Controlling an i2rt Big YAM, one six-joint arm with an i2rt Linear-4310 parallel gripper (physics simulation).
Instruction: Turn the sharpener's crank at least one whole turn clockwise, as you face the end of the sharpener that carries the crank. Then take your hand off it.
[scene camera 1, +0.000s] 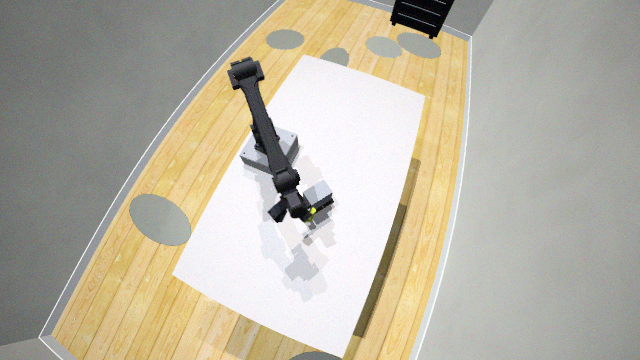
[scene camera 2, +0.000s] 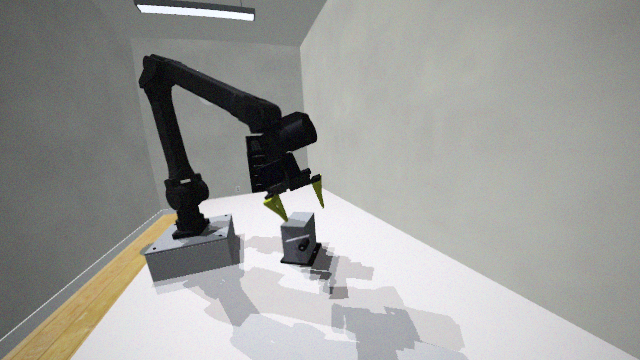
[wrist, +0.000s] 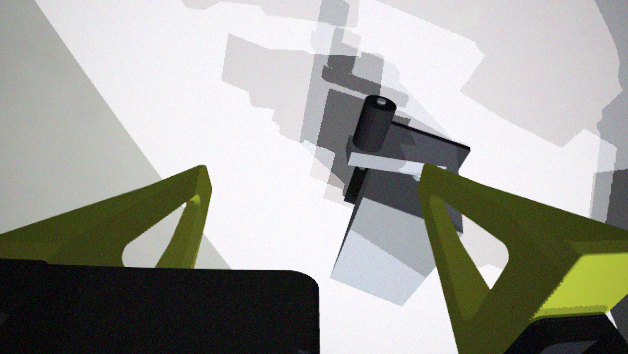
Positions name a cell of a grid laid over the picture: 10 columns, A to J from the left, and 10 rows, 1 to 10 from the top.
The gripper (wrist: F5) is 0.13 m from the lens. A black crank knob (wrist: F4): 0.20 m from the lens.
